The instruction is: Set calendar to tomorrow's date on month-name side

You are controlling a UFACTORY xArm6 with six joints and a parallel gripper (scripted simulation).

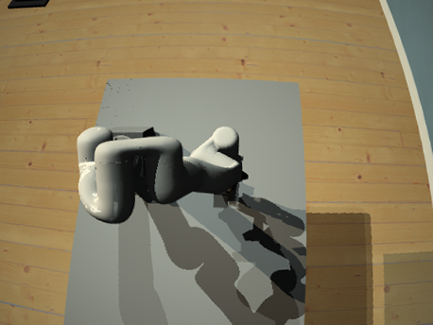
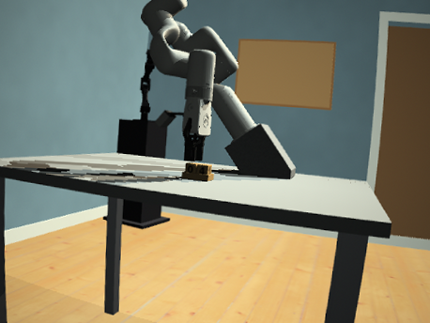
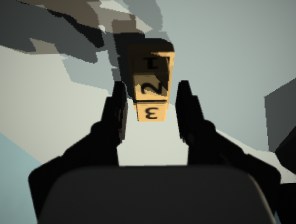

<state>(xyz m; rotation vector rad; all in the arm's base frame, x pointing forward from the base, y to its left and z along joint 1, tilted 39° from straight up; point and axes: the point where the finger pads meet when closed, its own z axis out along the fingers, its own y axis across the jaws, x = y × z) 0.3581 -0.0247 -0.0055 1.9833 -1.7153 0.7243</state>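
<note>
Right now my hand is 40 mm above the wooden number cube. Round my hand: wooden calendar tray 20 mm to the left, 60 mm below.
</note>
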